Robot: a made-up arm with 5 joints.
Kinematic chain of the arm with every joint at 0, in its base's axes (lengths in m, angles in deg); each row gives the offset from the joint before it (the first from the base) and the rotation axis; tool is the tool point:
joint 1: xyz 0 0 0.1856 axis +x
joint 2: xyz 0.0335 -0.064 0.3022 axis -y
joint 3: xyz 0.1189 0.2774 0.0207 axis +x
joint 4: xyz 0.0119 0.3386 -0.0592 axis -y
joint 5: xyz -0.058 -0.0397 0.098 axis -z
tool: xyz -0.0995 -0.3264 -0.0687
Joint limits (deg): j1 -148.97..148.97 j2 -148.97..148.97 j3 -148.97..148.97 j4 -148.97..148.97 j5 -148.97..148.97
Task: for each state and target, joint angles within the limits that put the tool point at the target. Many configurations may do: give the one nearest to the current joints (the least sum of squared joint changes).
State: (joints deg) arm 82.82 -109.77 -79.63 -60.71 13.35
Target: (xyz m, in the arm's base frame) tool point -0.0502 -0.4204 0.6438
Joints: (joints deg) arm 92.57 -112.96 -86.83 -54.59 47.18
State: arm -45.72 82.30 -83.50 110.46 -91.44
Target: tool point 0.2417 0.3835 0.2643
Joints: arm -25.16 83.23 -102.93 123.48 -91.34
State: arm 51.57 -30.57 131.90 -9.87 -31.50
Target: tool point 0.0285 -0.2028 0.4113
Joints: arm 74.81 -30.81 126.62 -41.31 2.80
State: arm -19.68 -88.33 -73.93 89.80 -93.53
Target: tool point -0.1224 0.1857 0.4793
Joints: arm 24.94 -77.98 -122.37 95.48 -76.15
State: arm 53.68 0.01 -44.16 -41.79 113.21
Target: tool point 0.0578 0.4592 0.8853
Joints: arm 40.47 3.42 -27.12 -59.78 124.63
